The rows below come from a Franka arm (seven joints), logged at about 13 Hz.
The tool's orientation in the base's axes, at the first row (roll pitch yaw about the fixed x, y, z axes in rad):
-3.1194, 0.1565, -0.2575
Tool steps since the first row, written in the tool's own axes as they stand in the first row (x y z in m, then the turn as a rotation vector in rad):
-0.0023, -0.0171, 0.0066, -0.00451, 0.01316, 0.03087
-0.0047, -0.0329, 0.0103, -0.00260, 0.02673, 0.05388
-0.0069, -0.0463, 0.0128, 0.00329, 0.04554, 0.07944
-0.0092, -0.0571, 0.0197, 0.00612, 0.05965, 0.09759
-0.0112, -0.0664, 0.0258, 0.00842, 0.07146, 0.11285
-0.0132, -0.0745, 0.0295, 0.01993, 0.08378, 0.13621
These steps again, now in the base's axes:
0.0013, 0.0175, -0.0058, -0.01218, -0.00969, -0.03007
0.0025, 0.0336, -0.0087, -0.01719, -0.02187, -0.05339
0.0035, 0.0472, -0.0106, -0.02013, -0.03996, -0.07996
0.0031, 0.0587, -0.0168, -0.02369, -0.05319, -0.09863
0.0027, 0.0685, -0.0223, -0.02676, -0.06424, -0.11432
0.0023, 0.0771, -0.0254, -0.02233, -0.07761, -0.13945

